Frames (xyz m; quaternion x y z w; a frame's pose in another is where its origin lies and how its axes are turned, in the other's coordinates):
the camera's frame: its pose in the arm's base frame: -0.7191 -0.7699 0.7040 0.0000 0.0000 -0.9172 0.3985
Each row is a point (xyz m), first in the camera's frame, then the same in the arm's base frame.
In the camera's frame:
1: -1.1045 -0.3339 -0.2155
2: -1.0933 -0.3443 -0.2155
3: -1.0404 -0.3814 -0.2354
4: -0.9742 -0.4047 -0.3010
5: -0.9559 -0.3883 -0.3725
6: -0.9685 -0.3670 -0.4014
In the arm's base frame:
1: -0.2094 0.2653 0.4885
2: -0.2247 0.2642 0.4885
3: -0.2879 0.2509 0.4686
4: -0.3501 0.2184 0.4030
5: -0.3506 0.1938 0.3315
6: -0.3264 0.1885 0.3026

